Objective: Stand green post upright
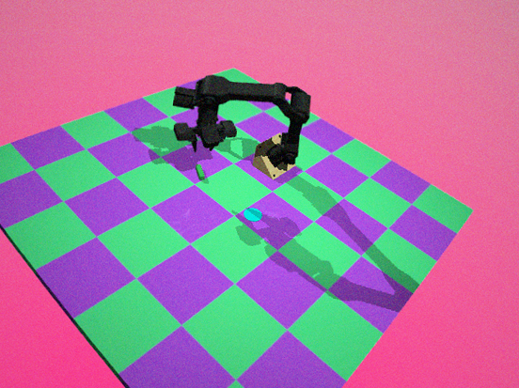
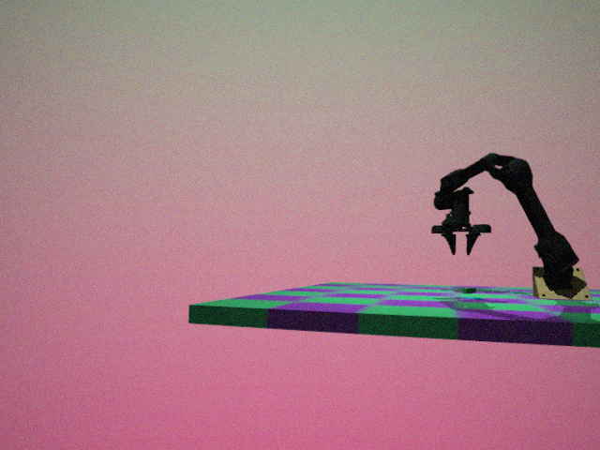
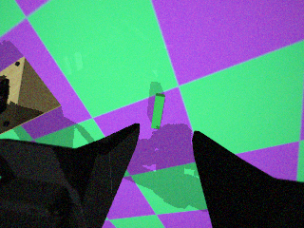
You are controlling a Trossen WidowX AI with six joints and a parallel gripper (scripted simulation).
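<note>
The green post is 12 cm below my gripper tip, 3 cm behind it and 2 cm to the right of it. Round my gripper tip: cyan circle 23 cm to the left, 13 cm below.
</note>
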